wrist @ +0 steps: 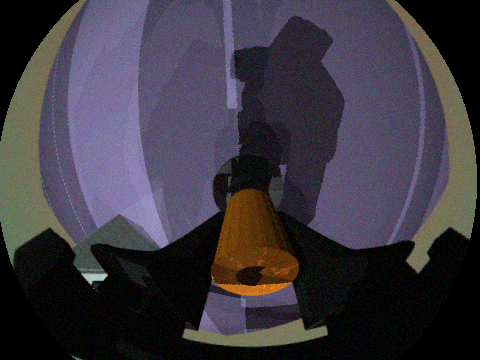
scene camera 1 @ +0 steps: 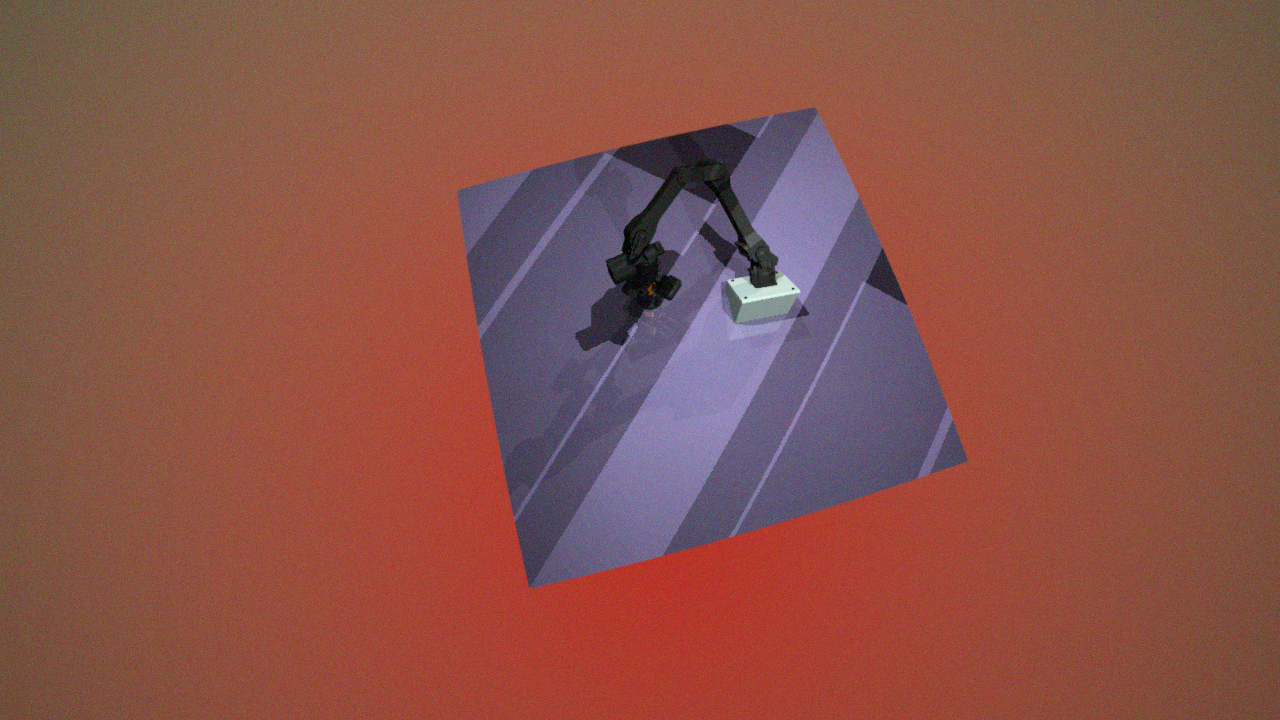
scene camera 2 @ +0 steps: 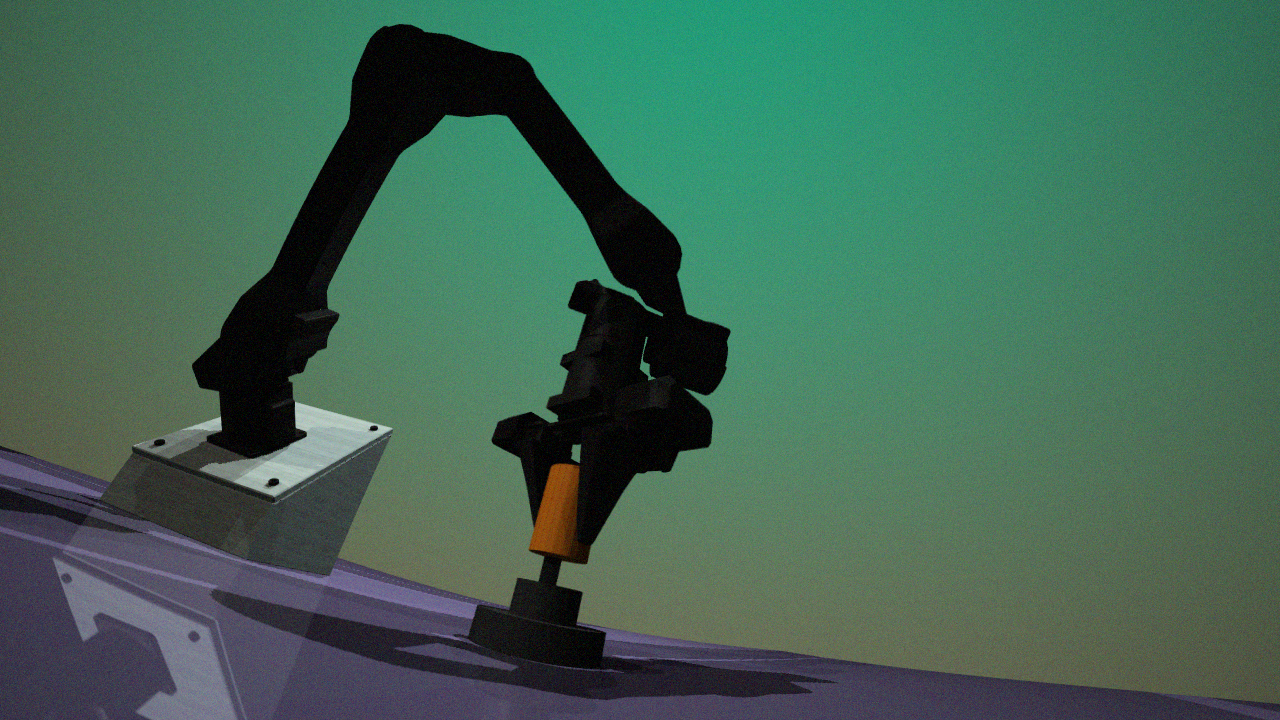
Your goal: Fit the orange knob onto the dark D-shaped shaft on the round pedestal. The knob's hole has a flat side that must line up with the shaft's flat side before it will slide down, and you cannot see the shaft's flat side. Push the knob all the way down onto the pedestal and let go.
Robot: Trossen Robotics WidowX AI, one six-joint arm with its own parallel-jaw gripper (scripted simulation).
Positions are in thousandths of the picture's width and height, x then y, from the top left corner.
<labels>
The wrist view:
my gripper: 522, 601
orange knob: 528, 712, held by my gripper
dark round pedestal: 503, 479
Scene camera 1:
my gripper: 507, 399
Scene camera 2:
my gripper: 439, 753
orange knob: 434, 742
</labels>
